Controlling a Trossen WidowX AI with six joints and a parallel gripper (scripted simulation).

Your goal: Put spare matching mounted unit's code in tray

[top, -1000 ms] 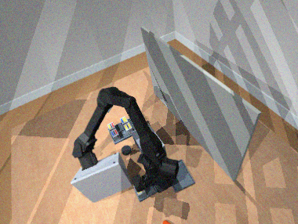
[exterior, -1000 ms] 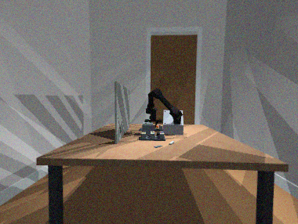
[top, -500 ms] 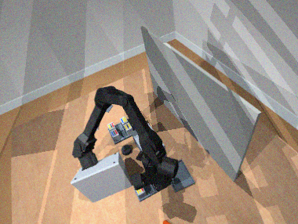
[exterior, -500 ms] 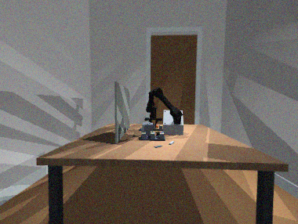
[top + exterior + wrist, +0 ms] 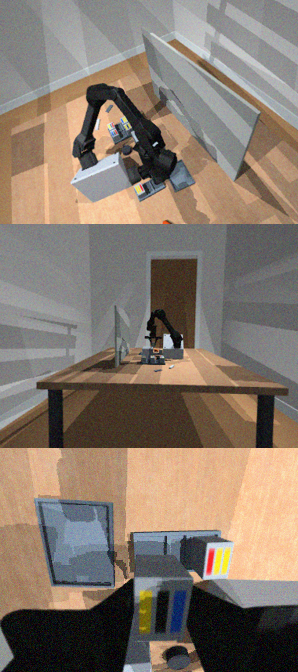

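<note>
The grey tray lies 100 mm ahead of my gripper tip and 90 mm below it. The rest, counted from my gripper tip: grey spare (20 mm above); then grey box (200 mm to the left, 50 mm below, 30 mm ahead).
</note>
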